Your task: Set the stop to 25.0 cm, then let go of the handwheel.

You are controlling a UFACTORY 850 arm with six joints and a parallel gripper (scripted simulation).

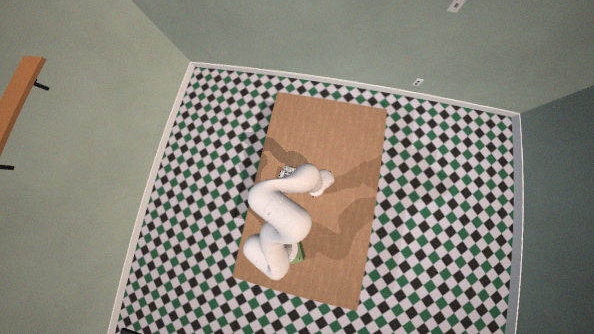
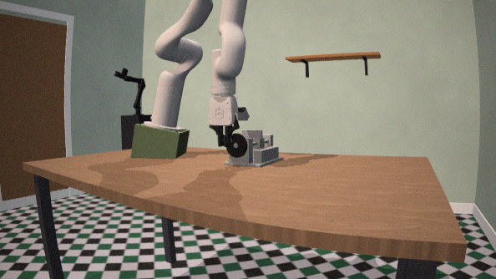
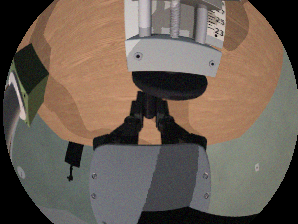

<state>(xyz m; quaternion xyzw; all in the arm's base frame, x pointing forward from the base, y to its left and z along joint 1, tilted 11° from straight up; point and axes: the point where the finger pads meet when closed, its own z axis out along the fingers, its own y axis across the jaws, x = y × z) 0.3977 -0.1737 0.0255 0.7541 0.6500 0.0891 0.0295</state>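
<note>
The handwheel lies 2 cm to the left of my hand, 1 cm below it and 1 cm ahead of it.
</note>
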